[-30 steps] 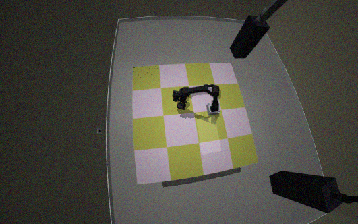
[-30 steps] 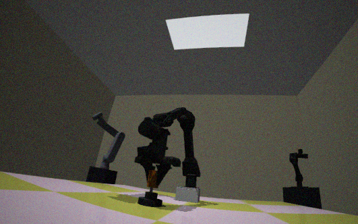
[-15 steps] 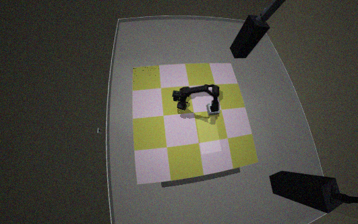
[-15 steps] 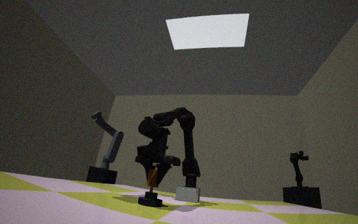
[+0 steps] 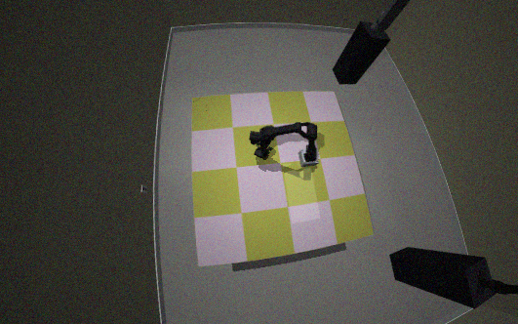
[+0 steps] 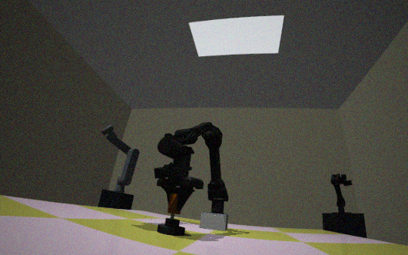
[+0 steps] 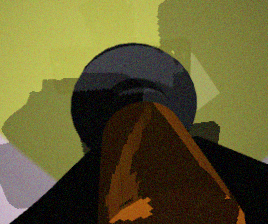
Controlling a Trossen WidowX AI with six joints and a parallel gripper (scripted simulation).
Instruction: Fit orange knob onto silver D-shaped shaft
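My gripper tip is now 30 mm below the orange knob. Also, from my gripper tip: round dark pedestal (40 mm below).
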